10 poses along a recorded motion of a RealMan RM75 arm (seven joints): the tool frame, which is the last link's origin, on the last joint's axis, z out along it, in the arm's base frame.
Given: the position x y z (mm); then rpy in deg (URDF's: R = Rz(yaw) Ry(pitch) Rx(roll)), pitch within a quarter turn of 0, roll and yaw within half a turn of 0.
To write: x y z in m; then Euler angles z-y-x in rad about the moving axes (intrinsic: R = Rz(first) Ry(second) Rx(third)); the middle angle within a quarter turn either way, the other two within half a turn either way. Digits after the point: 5 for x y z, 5 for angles.
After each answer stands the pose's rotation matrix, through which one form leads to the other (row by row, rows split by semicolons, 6 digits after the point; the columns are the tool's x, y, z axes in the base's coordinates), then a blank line. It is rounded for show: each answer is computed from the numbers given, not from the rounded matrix.
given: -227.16, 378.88, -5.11, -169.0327, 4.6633, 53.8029
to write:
-0.22716, 0.37888, -0.00511, 0.93904, 0.08139, -2.95018
0.588610 0.783117 -0.200665; 0.804319 -0.592261 0.047944; -0.081300 -0.189619 -0.978486

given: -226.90, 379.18, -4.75, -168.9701, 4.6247, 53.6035
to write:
-0.22690, 0.37918, -0.00475, 0.93556, 0.08072, -2.94908
0.591438 0.780908 -0.200959; 0.802309 -0.594826 0.049823; -0.080629 -0.190698 -0.978332

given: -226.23, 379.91, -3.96, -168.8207, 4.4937, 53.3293
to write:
-0.22623, 0.37991, -0.00396, 0.93077, 0.07843, -2.94648
0.595379 0.777790 -0.201411; 0.799616 -0.598067 0.054138; -0.078349 -0.193284 -0.978010

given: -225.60, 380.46, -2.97, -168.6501, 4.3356, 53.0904
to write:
-0.22560, 0.38046, -0.00297, 0.92660, 0.07567, -2.94350
0.598836 0.775012 -0.201871; 0.797296 -0.600706 0.058924; -0.075598 -0.196237 -0.977638

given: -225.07, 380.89, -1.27, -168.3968, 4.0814, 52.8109
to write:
-0.22507, 0.38089, -0.00127, 0.92172, 0.07123, -2.93908
0.602915 0.771712 -0.202373; 0.794625 -0.603499 0.066033; -0.071174 -0.200623 -0.977080

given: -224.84, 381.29, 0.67, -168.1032, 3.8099, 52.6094
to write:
-0.22484, 0.38129, 0.00067, 0.91821, 0.06650, -2.93395
0.605903 0.769131 -0.203271; 0.792758 -0.605085 0.073525; -0.066446 -0.205694 -0.976358

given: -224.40, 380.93, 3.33, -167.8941, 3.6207, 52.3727
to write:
-0.22440, 0.38093, 0.00333, 0.91408, 0.06319, -2.93030
0.609304 0.766300 -0.203795; 0.790418 -0.607435 0.079135; -0.063151 -0.209301 -0.975810

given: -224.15, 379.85, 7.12, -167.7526, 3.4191, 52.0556
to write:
-0.22415, 0.37985, 0.00712, 0.90854, 0.05967, -2.92784
0.613802 0.762880 -0.203127; 0.787204 -0.610879 0.084479; -0.059639 -0.211756 -0.975501

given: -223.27, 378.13, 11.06, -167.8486, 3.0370, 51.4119
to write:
-0.22327, 0.37813, 0.01106, 0.89731, 0.05301, -2.92951
0.622841 0.757181 -0.196839; 0.780552 -0.618460 0.090805; -0.052981 -0.210200 -0.976222

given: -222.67, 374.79, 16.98, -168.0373, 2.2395, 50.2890
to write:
-0.22267, 0.37479, 0.01698, 0.87771, 0.03909, -2.93280
0.638428 0.747395 -0.183876; 0.768689 -0.631271 0.103023; -0.039077 -0.207117 -0.977536

